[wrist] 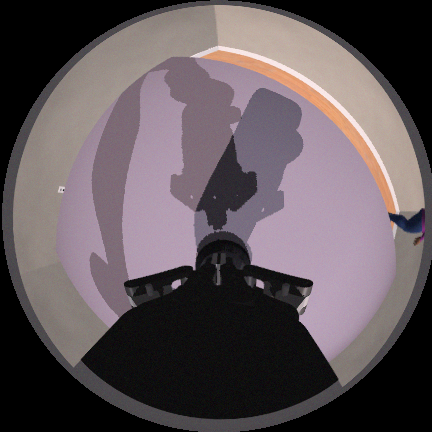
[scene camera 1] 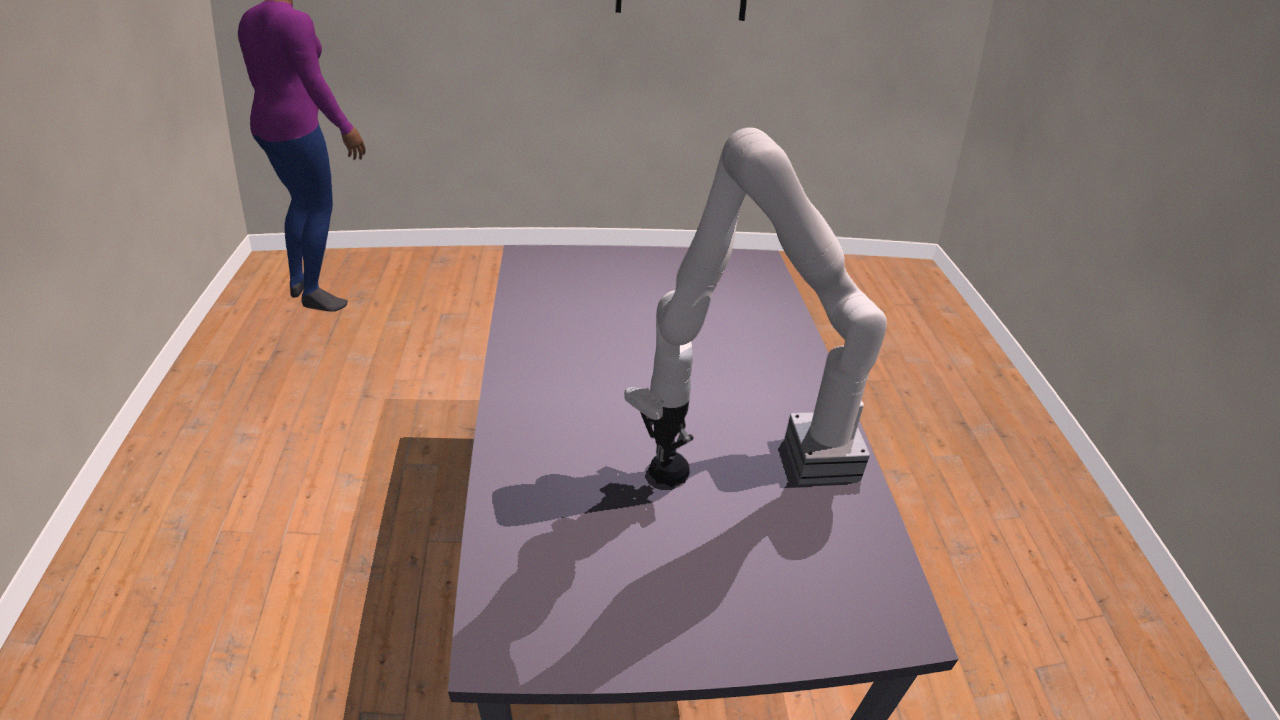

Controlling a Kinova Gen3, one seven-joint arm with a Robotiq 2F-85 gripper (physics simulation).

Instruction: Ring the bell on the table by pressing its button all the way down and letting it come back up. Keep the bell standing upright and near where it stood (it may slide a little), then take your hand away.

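Pixels of known places: gripper, fingertip midpoint: [wrist: 219, 260] [scene camera 1: 662, 458]; arm's base, link origin: [scene camera 1: 830, 432].
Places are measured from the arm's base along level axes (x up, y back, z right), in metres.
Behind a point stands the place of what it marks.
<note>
The black bell [scene camera 1: 667, 472] {z 0.004, x -0.045, y -0.361 m} [wrist: 223, 246] {z 0.019, x -0.050, y -0.380 m} stands upright on the purple-grey table [scene camera 1: 716, 573] {z -0.245, x -0.078, y -0.337 m} [wrist: 330, 200] {z 0.170, x -0.077, y -0.531 m}, near the table's middle. My gripper [scene camera 1: 665, 457] {z 0.019, x -0.018, y -0.369 m} [wrist: 219, 260] {z 0.019, x -0.018, y -0.369 m} is shut with nothing between its fingers. It points down, and its fingertips are at the top of the bell, over the button. The button is hidden behind the fingertips in both views, so I cannot tell how far down it is. In the wrist view the front part of the bell's dome shows beyond the fingertips.
The arm's base [scene camera 1: 825, 461] {z -0.069, x -0.012, y -0.042 m} stands on the table to the right of the bell. A person [scene camera 1: 295, 116] [wrist: 410, 222] in a purple top and blue trousers stands on the floor at the back left, away from the table. Shadows of the arm lie across the table.
</note>
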